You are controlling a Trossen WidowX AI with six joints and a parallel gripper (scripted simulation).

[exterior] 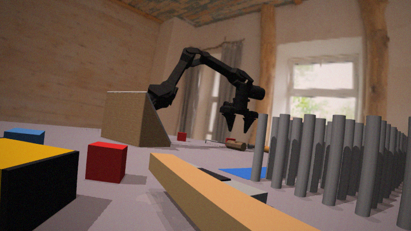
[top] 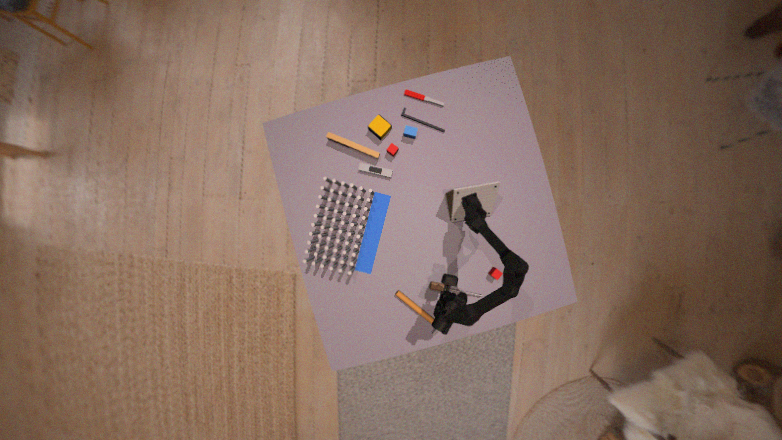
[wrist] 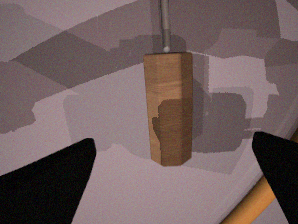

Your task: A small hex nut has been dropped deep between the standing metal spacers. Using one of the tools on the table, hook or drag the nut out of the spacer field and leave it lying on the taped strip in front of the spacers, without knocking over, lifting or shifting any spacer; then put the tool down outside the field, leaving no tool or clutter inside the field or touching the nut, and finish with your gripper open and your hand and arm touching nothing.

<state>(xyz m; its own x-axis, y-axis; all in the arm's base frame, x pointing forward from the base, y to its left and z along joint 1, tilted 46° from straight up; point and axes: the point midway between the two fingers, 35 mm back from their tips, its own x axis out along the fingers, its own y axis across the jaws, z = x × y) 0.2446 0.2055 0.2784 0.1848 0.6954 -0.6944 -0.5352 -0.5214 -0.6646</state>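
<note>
Now: the wooden-handled file 90 mm behind my gripper tip, 60 mm to the left of it and 60 mm below it. Round my gripper tip: blue taped strip 350 mm to the right, 210 mm ahead, 70 mm below; hex nut 480 mm to the right, 320 mm ahead, 70 mm below; grey bar 630 mm to the right, 90 mm ahead, 60 mm below.
</note>
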